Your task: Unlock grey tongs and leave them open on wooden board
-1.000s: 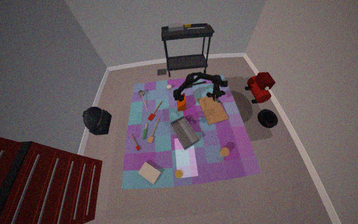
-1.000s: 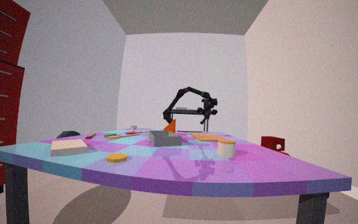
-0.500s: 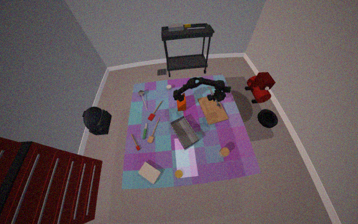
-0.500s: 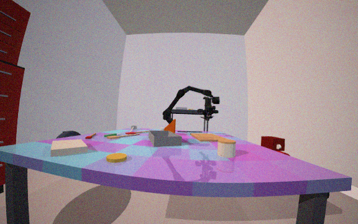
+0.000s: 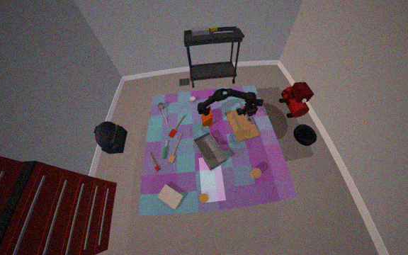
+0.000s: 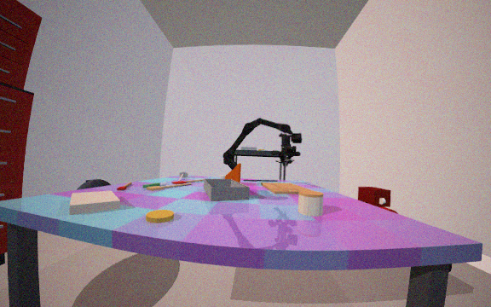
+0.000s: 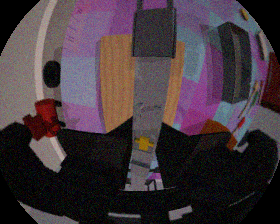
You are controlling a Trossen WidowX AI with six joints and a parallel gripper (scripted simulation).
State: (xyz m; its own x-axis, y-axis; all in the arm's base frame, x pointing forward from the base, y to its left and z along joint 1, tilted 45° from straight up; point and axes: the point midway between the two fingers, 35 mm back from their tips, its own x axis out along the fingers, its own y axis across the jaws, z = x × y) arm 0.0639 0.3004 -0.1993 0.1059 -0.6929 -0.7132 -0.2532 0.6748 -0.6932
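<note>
Right now the wooden board is 14 cm below my gripper tip. Round my gripper tip: pale block 68 cm ahead, 66 cm to the right, 14 cm below; then grey roasting tin 34 cm to the right, 28 cm ahead, 12 cm below.
</note>
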